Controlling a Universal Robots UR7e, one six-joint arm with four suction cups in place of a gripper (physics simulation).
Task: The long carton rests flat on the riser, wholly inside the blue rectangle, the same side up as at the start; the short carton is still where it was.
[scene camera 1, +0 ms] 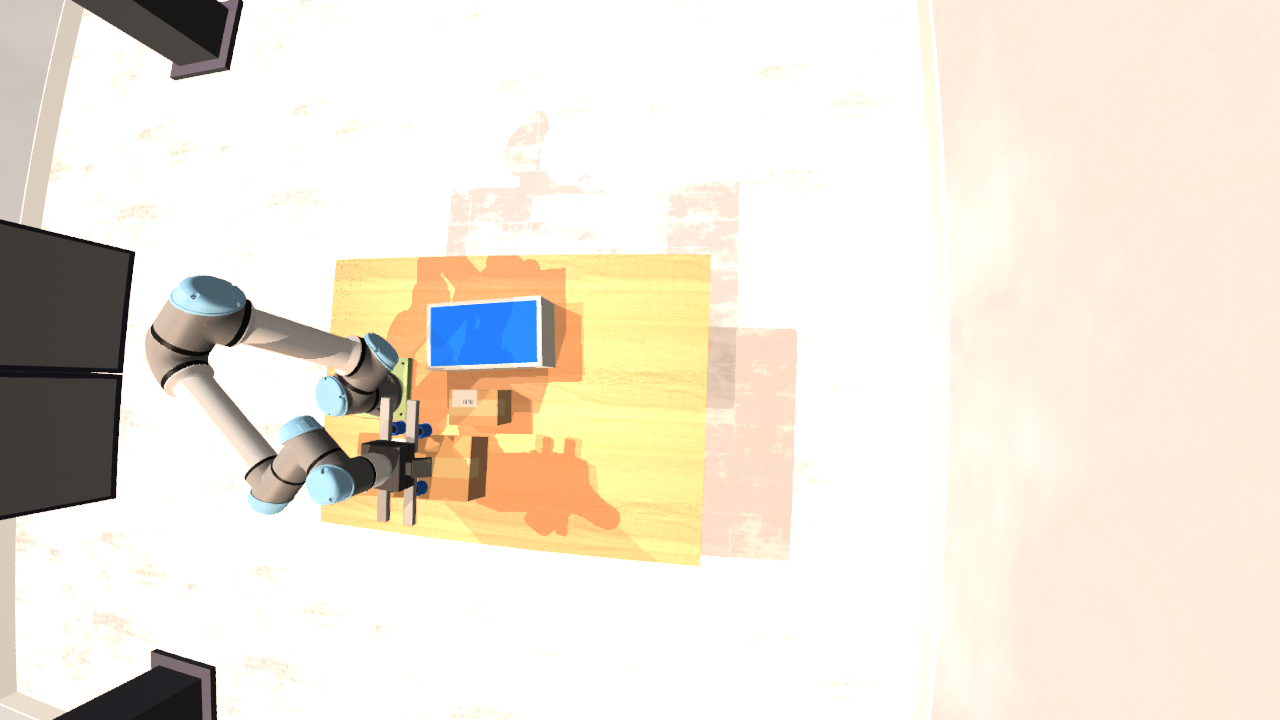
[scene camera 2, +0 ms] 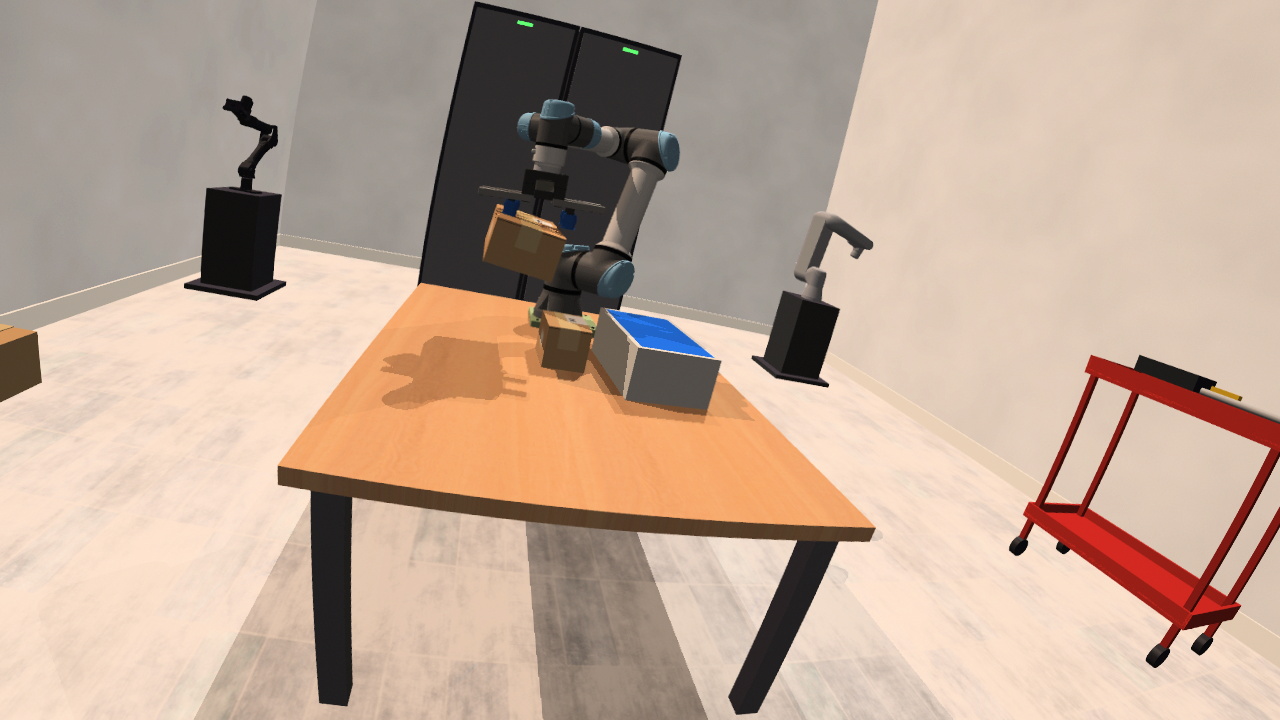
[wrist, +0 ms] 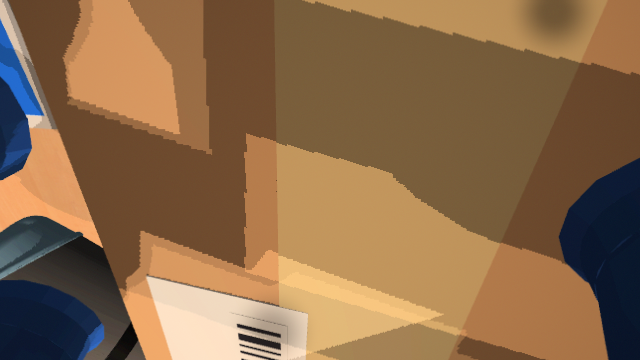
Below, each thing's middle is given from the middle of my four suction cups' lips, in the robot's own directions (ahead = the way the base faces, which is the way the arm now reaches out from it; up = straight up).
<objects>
Now: the long carton (scene camera 1: pixel 459 463) 70 mm below my suction cup and 30 mm to the right of it. Also, from my suction cup: grey riser (scene camera 2: pixel 649 359): 330 mm to the left, 270 mm below, 70 mm ahead; then short carton (scene camera 2: pixel 563 342): 280 mm below, 110 mm to the left, 40 mm ahead.
</objects>
